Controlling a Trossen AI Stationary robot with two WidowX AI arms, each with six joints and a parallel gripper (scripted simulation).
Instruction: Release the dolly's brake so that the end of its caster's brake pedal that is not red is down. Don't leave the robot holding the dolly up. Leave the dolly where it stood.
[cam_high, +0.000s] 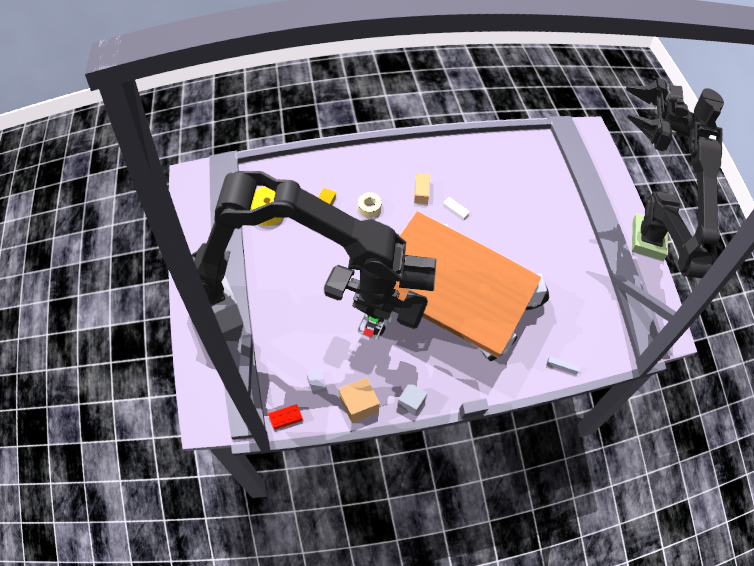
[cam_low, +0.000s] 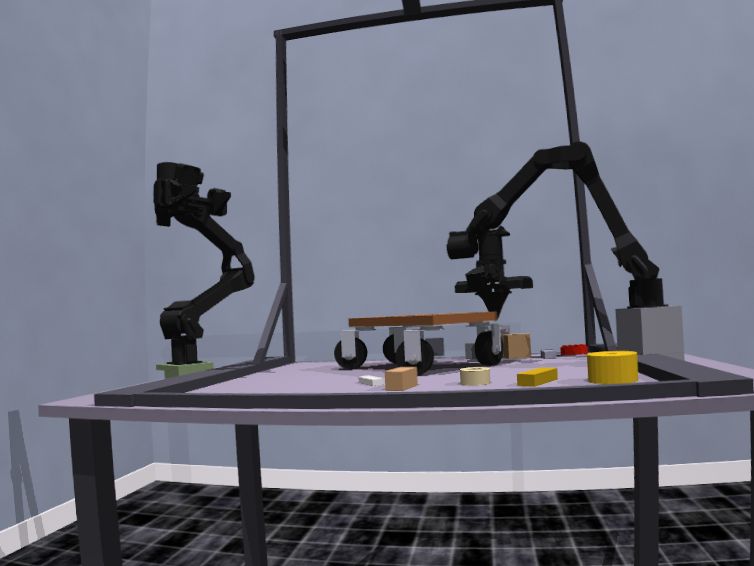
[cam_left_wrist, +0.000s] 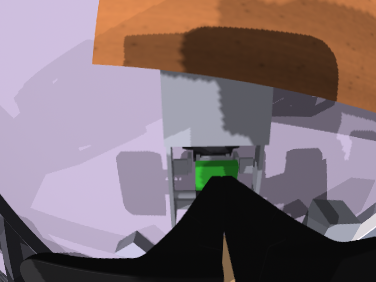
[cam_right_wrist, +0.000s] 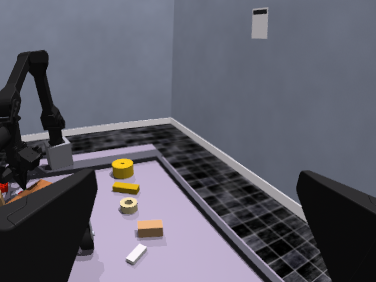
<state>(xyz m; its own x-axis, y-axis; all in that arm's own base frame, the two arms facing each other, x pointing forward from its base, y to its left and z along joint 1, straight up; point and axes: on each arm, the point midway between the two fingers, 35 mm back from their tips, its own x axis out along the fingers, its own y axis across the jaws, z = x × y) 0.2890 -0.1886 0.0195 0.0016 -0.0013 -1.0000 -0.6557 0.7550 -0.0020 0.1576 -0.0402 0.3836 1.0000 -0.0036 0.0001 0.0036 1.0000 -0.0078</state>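
Right now the brake pedal is 10 mm behind my left hand, 10 mm to the left of it and 50 mm below it. The rest, counted from my left hand: tan cube: 140 mm behind, 60 mm to the left, 110 mm below; then grey cube: 160 mm behind, 40 mm to the right, 110 mm below; then red brick: 150 mm behind, 210 mm to the left, 120 mm below.
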